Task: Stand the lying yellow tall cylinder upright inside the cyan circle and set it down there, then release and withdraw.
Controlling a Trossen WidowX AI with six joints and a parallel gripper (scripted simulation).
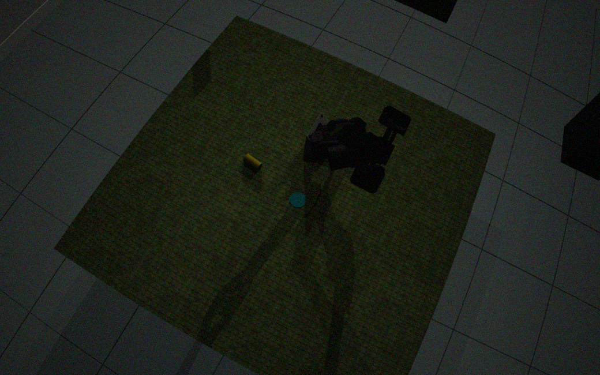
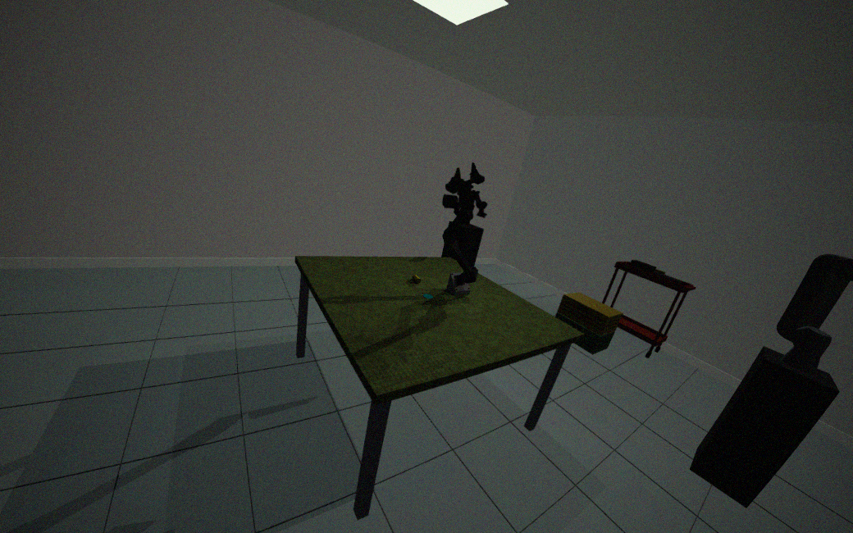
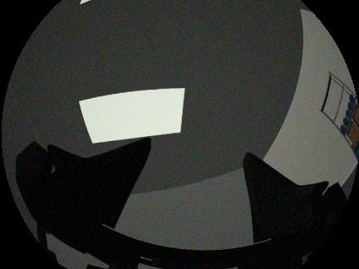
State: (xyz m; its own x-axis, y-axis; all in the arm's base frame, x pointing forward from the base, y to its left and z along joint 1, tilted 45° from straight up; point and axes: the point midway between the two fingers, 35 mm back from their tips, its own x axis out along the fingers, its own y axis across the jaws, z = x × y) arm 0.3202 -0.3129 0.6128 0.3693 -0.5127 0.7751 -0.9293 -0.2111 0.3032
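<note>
The yellow tall cylinder is 720 mm below my gripper tip, 410 mm to the right of it and 190 mm behind it. Also, from my gripper tip: cyan circle 740 mm below, 200 mm to the right, 130 mm behind.
</note>
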